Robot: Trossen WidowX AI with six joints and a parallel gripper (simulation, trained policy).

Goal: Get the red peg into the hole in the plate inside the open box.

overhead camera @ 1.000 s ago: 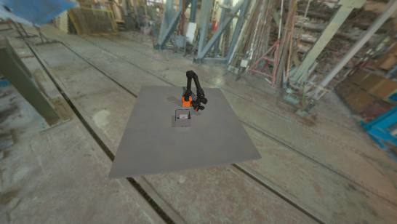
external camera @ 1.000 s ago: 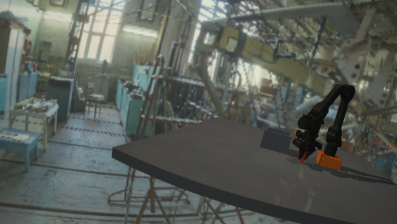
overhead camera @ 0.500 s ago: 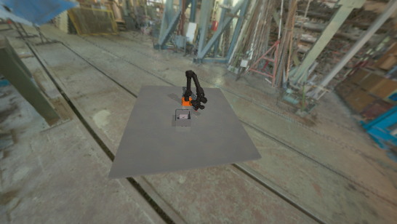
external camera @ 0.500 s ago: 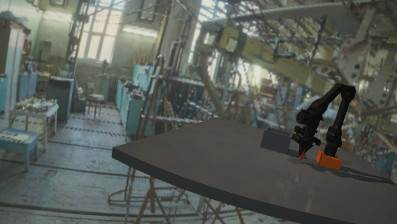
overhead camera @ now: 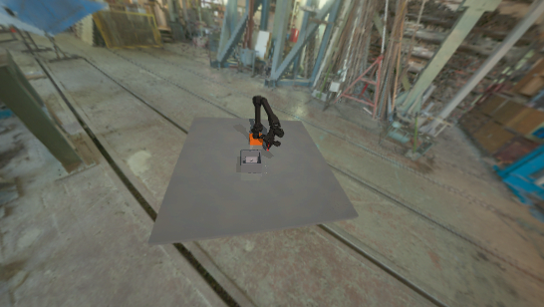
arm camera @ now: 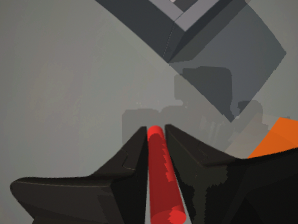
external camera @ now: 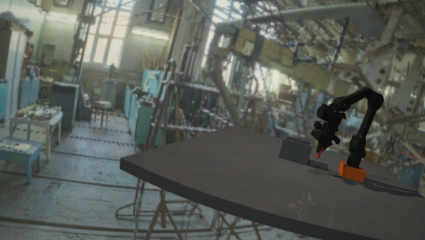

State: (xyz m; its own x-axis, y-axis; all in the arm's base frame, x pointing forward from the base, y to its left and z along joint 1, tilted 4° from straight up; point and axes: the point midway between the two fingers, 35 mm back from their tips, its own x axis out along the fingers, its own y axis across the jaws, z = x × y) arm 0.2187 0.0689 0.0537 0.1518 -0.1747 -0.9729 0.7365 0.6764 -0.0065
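Now: the pale plate 10 cm ahead of my gripper tip, 15 cm to the right of it and 4 cm below it. The rest, counted from my gripper tip: grey box (10 cm ahead, 15 cm to the right, 6 cm below); then red peg (1 cm behind, 1 cm to the left, 2 cm above).
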